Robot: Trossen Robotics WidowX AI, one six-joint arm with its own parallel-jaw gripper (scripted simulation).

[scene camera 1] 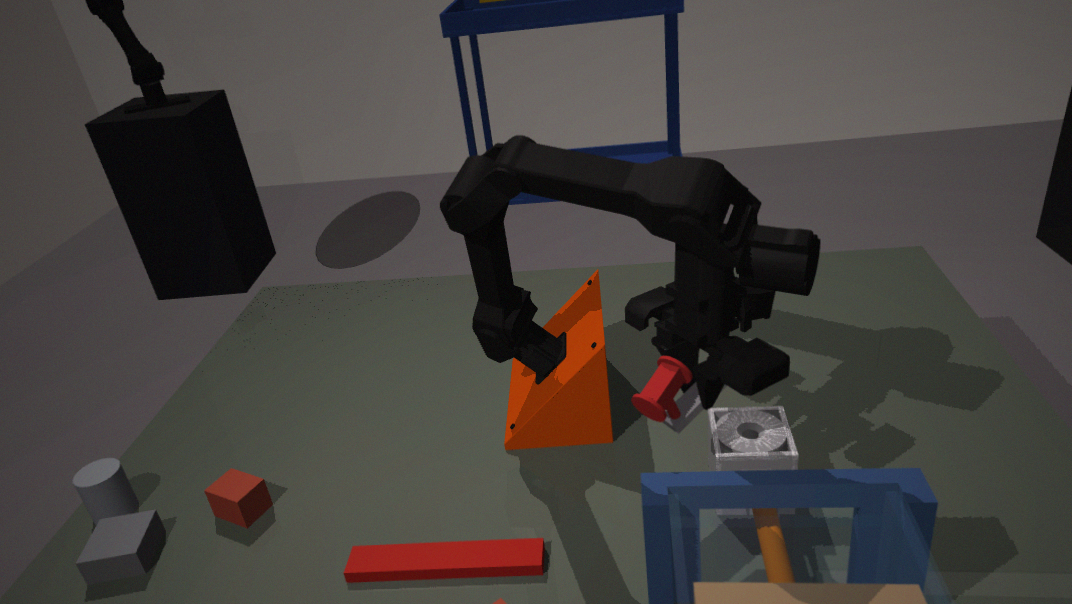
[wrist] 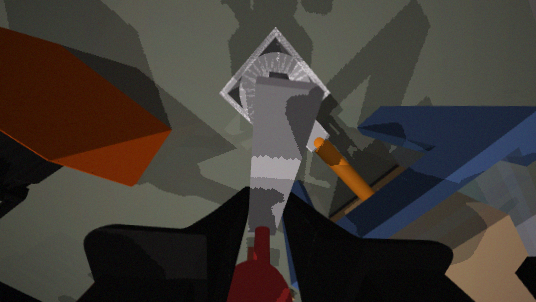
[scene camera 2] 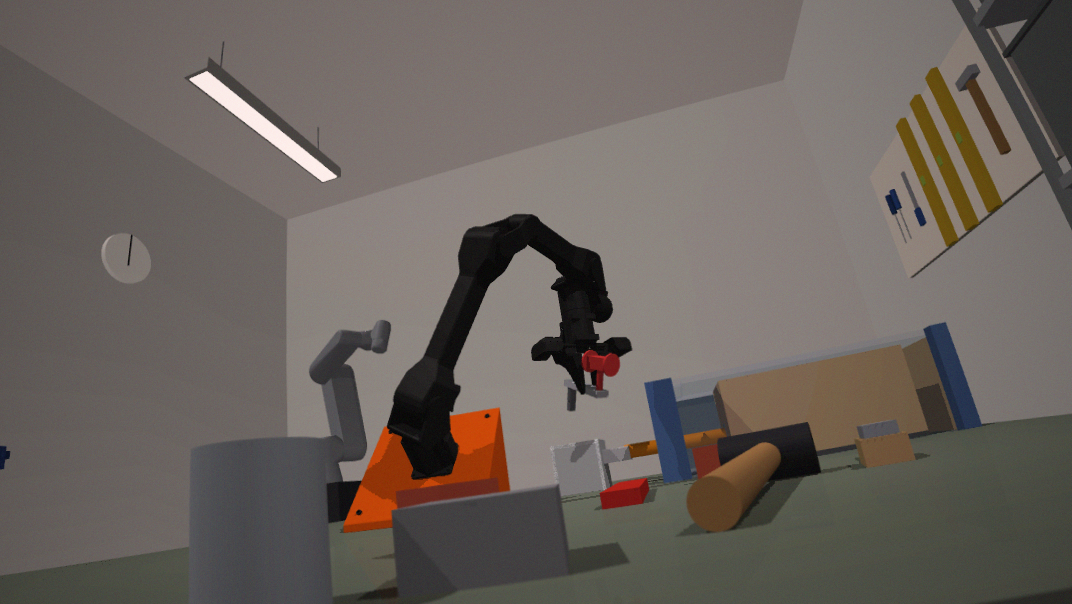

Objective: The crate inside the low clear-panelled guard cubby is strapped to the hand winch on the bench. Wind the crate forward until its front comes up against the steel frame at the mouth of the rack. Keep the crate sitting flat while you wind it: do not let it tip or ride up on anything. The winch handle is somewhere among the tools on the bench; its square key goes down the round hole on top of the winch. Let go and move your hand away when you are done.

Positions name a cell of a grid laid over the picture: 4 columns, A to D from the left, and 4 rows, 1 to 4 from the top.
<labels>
my gripper: scene camera 1 C3; wrist B3; scene camera 2 C3
mallet: scene camera 2 C4; not seen in scene camera 1 (out of frame); not seen in the wrist view (out of frame)
</labels>
